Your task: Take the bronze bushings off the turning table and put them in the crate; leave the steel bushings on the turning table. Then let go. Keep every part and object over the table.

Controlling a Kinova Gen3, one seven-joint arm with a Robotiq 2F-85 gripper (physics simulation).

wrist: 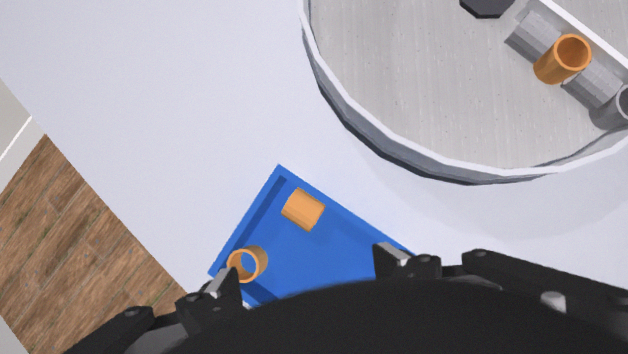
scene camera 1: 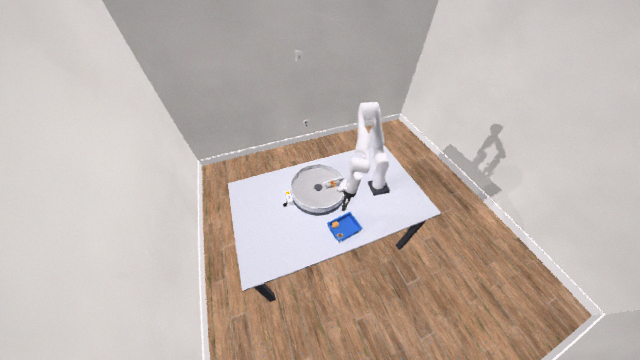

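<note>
The blue crate sits on the table beside the turning table. Inside it, one bronze bushing lies on its side near a corner. A second bronze bushing is in another corner, its open end showing. The turning table carries a bronze bushing, standing between two grey steel pieces beside a white bar. Another grey steel bushing shows at the wrist view's right edge. My gripper is open and empty, above the crate's level.
The turning table has a raised rim and a dark central hub. A small white device with a yellow top stands left of it. The table's front edge runs beyond the crate. The arm's black base stands at the right.
</note>
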